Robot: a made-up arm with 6 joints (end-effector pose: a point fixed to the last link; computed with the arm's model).
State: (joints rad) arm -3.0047 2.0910 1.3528 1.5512 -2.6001 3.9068
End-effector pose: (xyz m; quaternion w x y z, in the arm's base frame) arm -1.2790 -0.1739 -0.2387 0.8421 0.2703 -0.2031 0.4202
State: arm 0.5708 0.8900 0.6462 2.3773 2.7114 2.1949
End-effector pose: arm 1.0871 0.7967 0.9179 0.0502 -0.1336 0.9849 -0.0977
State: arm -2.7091 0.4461 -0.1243 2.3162 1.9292 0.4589
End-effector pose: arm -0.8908 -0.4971 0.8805 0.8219 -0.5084 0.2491 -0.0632
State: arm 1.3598 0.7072 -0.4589 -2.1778 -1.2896 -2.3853
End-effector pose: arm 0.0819 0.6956 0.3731 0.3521 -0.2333 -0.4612 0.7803
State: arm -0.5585 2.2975 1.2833 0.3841 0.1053 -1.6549
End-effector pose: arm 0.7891 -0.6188 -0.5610 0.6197 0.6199 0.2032 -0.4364
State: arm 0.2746 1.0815 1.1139 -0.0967 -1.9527 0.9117
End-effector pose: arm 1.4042 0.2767 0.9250 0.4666 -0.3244 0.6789 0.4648
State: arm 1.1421 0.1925 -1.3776 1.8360 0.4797 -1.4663
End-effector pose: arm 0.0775 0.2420 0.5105 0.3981 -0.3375 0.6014 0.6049
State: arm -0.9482 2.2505 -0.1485 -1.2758 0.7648 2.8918
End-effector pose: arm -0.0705 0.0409 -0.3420 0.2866 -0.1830 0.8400 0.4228
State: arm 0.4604 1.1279 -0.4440 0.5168 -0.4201 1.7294
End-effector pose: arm 0.6903 0.2308 0.1034 0.0118 -0.6208 0.2865 0.7297
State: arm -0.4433 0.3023 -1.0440 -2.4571 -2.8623 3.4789
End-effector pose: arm 0.3284 -0.0573 0.4939 0.7246 -0.0989 -0.6819 0.0173
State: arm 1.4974 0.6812 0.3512 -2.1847 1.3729 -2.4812
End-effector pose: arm 0.0196 1.1698 0.7960 0.3108 -0.8962 0.1311 0.2882
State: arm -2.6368 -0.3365 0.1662 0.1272 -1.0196 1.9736
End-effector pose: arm -0.4323 -0.1085 1.6469 0.3059 -0.0358 0.8482 -0.4308
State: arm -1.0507 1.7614 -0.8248 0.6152 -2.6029 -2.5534
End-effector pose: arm -0.0331 -0.1312 -0.0405 0.1918 0.6790 -0.5569 0.4381
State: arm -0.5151 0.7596 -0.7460 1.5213 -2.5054 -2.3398
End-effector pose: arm 0.5821 -0.3360 0.3308 0.2366 -0.5121 0.0854 -0.8212
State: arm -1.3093 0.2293 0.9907 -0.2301 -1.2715 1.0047
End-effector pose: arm 0.0852 -0.7514 1.7988 0.8170 -0.2200 0.3865 -0.3671
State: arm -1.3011 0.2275 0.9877 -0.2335 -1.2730 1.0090
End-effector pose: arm 0.0913 -0.7502 1.7982 0.8191 -0.2223 0.3861 -0.3614
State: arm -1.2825 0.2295 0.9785 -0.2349 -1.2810 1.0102
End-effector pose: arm 0.1074 -0.7554 1.7912 0.8236 -0.2203 0.3895 -0.3485
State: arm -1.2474 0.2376 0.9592 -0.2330 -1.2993 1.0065
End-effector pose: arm 0.1399 -0.7695 1.7737 0.8313 -0.2118 0.3992 -0.3237
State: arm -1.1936 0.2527 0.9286 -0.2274 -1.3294 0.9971
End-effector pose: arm 0.1928 -0.7910 1.7435 0.8406 -0.1961 0.4166 -0.2853
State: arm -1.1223 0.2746 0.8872 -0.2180 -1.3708 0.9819
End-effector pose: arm 0.2672 -0.8142 1.6998 0.8483 -0.1744 0.4421 -0.2335
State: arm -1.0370 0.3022 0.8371 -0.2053 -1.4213 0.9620
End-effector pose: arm 0.3607 -0.8316 1.6436 0.8501 -0.1491 0.4752 -0.1711
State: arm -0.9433 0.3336 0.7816 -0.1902 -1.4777 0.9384
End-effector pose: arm 0.4668 -0.8359 1.5774 0.8426 -0.1233 0.5141 -0.1029
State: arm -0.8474 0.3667 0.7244 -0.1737 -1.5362 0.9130
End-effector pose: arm 0.5761 -0.8235 1.5055 0.8244 -0.0998 0.5561 -0.0348
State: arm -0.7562 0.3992 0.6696 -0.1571 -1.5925 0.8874
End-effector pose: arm 0.6783 -0.7960 1.4333 0.7972 -0.0806 0.5977 0.0273
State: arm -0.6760 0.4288 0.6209 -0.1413 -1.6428 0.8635
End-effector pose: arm 0.7649 -0.7594 1.3668 0.7652 -0.0664 0.6355 0.0785
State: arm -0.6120 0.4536 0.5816 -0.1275 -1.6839 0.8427
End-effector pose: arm 0.8307 -0.7225 1.3113 0.7340 -0.0567 0.6667 0.1165
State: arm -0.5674 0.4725 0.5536 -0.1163 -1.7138 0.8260
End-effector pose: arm 0.8751 -0.6931 1.2700 0.7085 -0.0502 0.6896 0.1409
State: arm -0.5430 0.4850 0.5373 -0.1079 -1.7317 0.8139
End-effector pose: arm 0.8996 -0.6765 1.2444 0.6920 -0.0457 0.7041 0.1528
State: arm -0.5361 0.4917 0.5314 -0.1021 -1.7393 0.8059
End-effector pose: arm 0.9082 -0.6726 1.2329 0.6845 -0.0421 0.7111 0.1549
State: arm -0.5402 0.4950 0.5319 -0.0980 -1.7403 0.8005
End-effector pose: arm 0.9072 -0.6775 1.2301 0.6830 -0.0389 0.7135 0.1511
